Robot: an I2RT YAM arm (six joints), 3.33 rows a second.
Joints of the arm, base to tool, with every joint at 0 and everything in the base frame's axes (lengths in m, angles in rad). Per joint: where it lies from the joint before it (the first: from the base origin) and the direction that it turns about. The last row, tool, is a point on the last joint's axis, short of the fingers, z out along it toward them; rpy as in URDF.
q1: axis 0 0 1 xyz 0 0 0.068
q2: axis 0 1 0 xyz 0.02 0.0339 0.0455
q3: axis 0 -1 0 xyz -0.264 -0.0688 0
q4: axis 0 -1 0 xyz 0.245 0.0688 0.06
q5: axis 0 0 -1 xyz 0.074 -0.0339 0.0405
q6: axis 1 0 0 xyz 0.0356 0 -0.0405
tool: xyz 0 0 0 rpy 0 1.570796 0
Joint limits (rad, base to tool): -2.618..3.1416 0..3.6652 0..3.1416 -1.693..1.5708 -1.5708..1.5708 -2.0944..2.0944
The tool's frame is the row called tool.
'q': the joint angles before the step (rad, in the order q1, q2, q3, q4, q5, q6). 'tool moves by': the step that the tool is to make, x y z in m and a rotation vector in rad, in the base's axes. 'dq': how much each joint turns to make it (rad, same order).
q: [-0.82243 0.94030 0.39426 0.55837 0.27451 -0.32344]
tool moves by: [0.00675 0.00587 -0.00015 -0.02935 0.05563 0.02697]
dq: [0.04461 0.00158 -0.00002 0.00151 0.01689 -0.06308]
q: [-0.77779 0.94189 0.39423 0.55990 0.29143 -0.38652]
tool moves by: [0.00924 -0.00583 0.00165 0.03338 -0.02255 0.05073]
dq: [0.00313 0.05345 0.03521 0.00003 -0.04749 0.04123]
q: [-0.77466 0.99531 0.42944 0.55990 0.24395 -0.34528]
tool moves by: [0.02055 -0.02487 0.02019 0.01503 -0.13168 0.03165]
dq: [-0.01994 0.14585 0.12574 0.07937 -0.04913 0.10741]
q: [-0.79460 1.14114 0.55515 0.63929 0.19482 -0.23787]
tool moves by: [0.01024 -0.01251 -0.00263 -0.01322 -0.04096 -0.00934]
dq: [-0.00456 0.09230 0.02637 0.10008 0.00618 0.02006]
